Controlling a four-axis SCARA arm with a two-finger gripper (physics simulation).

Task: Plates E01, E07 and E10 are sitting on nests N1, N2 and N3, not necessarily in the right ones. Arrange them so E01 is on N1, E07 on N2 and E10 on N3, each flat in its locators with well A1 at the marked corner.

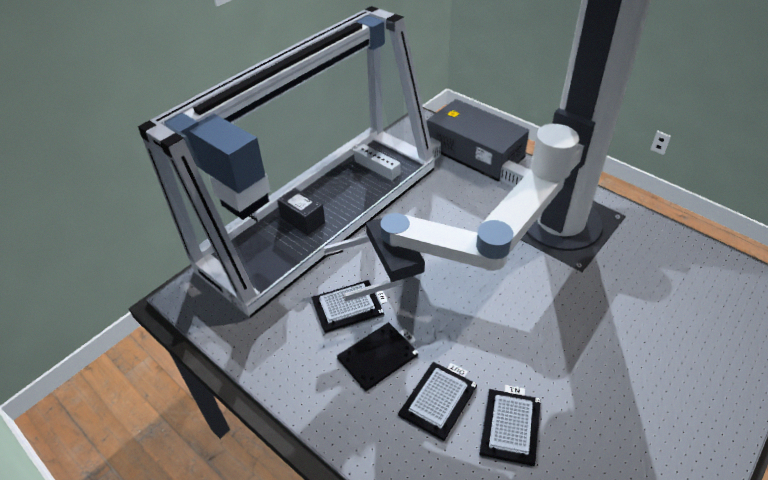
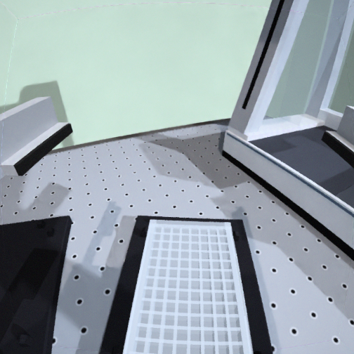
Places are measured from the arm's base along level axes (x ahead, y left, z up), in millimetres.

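Pixels of known places: gripper, fingertip midpoint: (image 1: pixel 333 273); arm's base at its link origin: (image 1: pixel 559 223).
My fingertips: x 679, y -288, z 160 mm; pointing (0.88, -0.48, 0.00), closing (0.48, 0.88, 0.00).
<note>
Ahead of a thing's pixels: the offset from my fingertips to its top centre. "spot": to the spot under its first point.
Plate E10 {dy +11, dx -22, dz -121 mm} (image 1: pixel 346 302) (image 2: pixel 187 290) lies on the leftmost nest {spot: dy +24, dx +62, dz -136 mm} (image 1: pixel 328 326) (image 2: pixel 119 305), whose label seems to read N3. It looks flat within the locators; its name strip and well A1 cannot be made out. My gripper (image 1: pixel 337 273) (image 2: pixel 197 113) is open and empty, its fingers wide apart above the plate's level. The adjacent nest {dy +176, dx +44, dz -126 mm} (image 1: pixel 376 356) (image 2: pixel 32 280), probably N2, is bare. A white plate {dy +365, dx +46, dz -121 mm} (image 1: pixel 440 397) sits on the nest {spot: dy +340, dx +126, dz -136 mm} (image 1: pixel 408 416) whose label seems to read OUT. Another plate {dy +532, dx -5, dz -121 mm} (image 1: pixel 510 424) sits on the rightmost nest {dy +532, dx -5, dz -126 mm} (image 1: pixel 514 458), seemingly N1. Their names are unreadable.
A gantry frame (image 1: pixel 184 226) (image 2: pixel 290 175) with a blue head {spot: dy -187, dx +96, dz +340 mm} (image 1: pixel 226 152) stands behind the leftmost nest. Its deck holds a black block {spot: dy -235, dx -114, dz -34 mm} (image 1: pixel 303 217) and a white rack {spot: dy -251, dx -452, dz -60 mm} (image 1: pixel 378 164). A dark grey box {spot: dy -74, dx -748, dz -33 mm} (image 1: pixel 478 135) stands behind the arm. The table edge (image 1: pixel 237 404) runs along the left.
</note>
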